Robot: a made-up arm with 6 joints. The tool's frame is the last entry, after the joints.
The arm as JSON. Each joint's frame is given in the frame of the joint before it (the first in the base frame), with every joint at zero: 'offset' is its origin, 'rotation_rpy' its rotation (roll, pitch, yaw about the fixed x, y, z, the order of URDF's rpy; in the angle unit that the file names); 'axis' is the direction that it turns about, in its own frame. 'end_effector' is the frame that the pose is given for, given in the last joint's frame.
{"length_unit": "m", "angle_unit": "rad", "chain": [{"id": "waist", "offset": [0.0, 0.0, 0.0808], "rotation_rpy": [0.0, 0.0, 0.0], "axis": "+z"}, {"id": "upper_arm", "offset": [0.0, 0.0, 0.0], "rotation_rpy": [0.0, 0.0, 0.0], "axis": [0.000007, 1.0, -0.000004]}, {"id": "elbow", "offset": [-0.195, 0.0, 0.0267], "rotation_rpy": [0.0, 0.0, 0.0], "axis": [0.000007, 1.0, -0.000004]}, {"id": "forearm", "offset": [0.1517, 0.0, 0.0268], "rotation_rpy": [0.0, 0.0, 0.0], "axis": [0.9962, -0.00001, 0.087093]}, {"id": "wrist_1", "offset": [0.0, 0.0, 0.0], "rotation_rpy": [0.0, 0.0, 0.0], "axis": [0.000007, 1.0, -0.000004]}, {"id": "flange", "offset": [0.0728, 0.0, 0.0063], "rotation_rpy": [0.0, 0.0, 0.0], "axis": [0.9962, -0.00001, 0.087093]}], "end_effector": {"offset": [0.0, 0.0, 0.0], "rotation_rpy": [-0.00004, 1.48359, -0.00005]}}
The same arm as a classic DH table. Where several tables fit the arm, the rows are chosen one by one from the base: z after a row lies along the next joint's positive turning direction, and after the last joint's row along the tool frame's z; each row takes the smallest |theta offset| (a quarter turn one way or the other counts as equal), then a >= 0, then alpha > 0; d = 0 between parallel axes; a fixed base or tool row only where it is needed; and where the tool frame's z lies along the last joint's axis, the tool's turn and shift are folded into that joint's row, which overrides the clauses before.
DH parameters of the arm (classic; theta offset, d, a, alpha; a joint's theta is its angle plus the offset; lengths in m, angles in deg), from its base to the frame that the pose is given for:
waist: 0 0.0808 0 -90
upper_arm: 7.8 0 -0.1968 0
elbow: 77.21 0 -0.0135 90
forearm: 0 0.1535 0 -90
wrist_1: 0 0 0.0001 90
flange: 0 0.0731 0 0

